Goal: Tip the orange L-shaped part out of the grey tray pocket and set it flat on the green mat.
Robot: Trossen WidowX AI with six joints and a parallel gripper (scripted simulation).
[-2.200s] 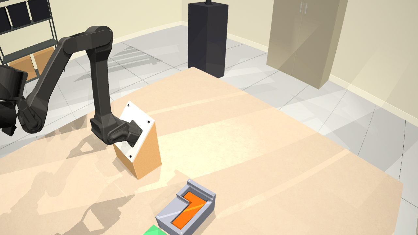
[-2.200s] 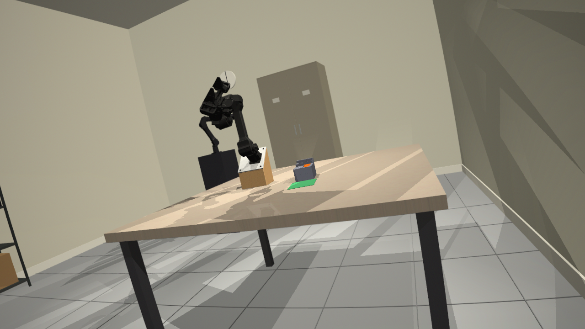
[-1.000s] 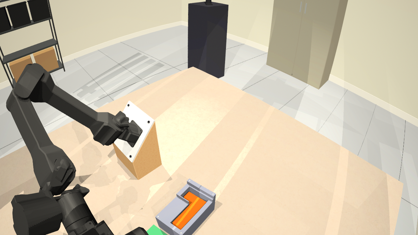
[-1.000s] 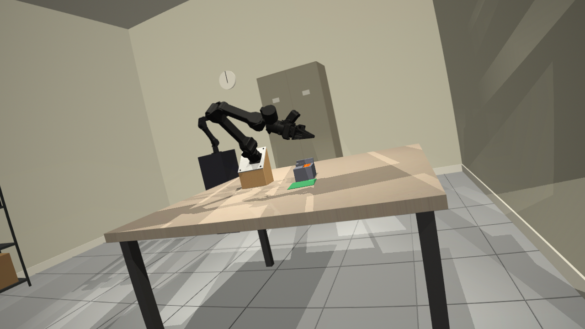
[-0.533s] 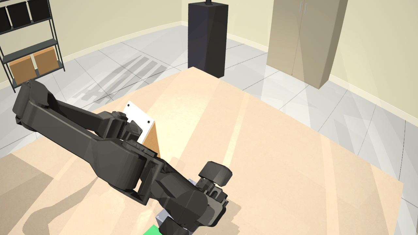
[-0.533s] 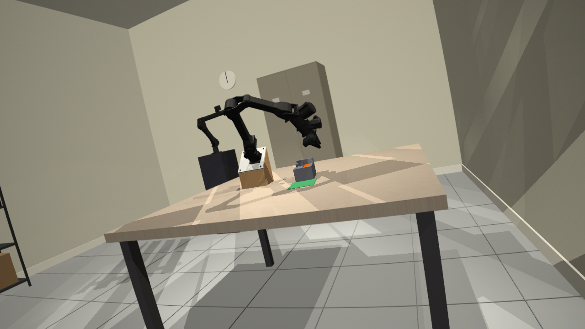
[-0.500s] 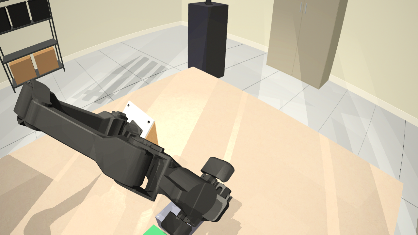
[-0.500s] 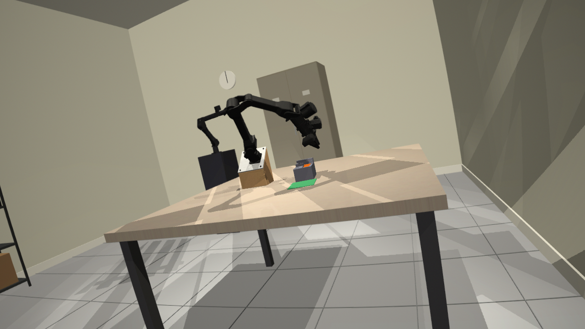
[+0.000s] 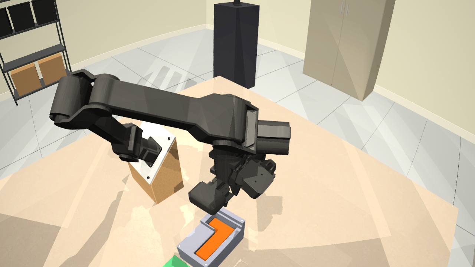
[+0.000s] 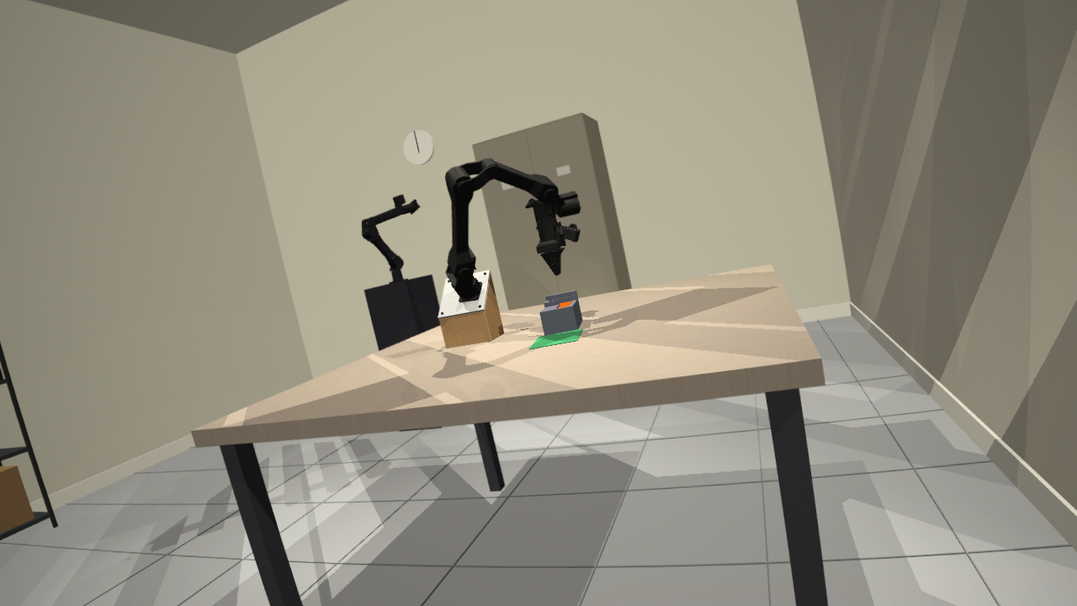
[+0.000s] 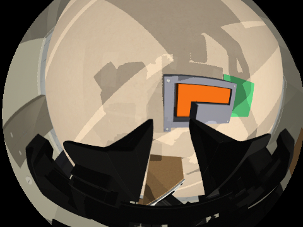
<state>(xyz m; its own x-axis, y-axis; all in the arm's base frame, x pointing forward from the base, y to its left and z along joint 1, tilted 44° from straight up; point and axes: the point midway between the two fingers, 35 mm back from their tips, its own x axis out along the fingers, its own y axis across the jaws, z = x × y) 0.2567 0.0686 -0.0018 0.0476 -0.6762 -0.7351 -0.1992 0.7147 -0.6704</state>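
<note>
Right now my gripper tip is 10 cm above the orange L-shaped part, 6 cm to the left of it and 1 cm short of it. From my gripper tip the other things lie so: green mat 22 cm to the right, 16 cm below, 4 cm ahead.
</note>
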